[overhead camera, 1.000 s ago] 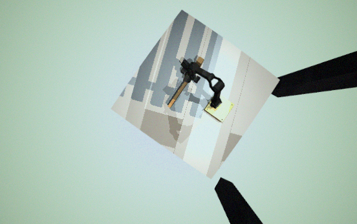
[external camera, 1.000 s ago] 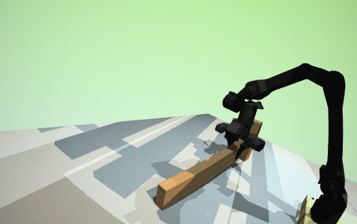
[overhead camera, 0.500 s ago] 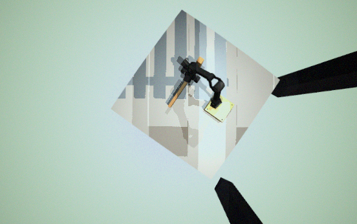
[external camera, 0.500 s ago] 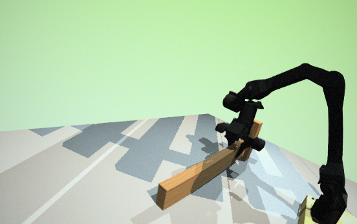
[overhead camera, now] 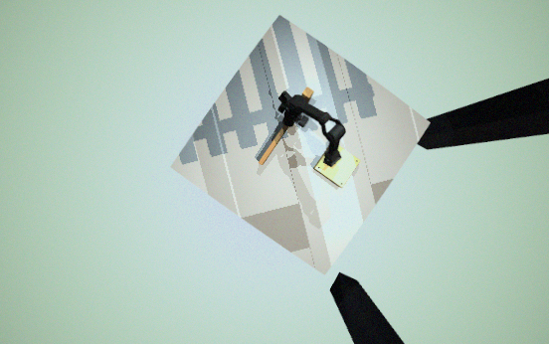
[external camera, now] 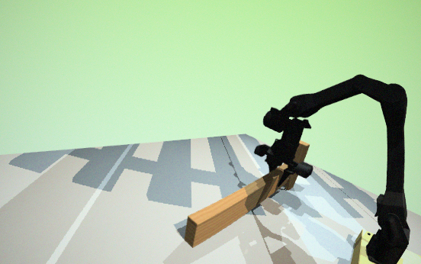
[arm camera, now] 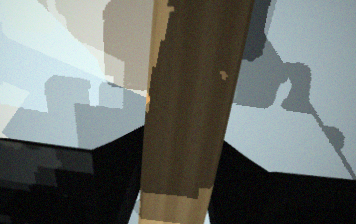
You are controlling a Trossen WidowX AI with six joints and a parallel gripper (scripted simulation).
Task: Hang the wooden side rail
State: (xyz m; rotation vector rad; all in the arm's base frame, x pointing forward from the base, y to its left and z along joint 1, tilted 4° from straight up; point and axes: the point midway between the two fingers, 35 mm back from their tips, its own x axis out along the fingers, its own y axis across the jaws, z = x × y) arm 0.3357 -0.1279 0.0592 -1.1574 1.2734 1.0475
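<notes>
Now: gripper tip 140 mm to the left of the wooden headboard post, 40 mm below it and 20 mm past it.
</notes>
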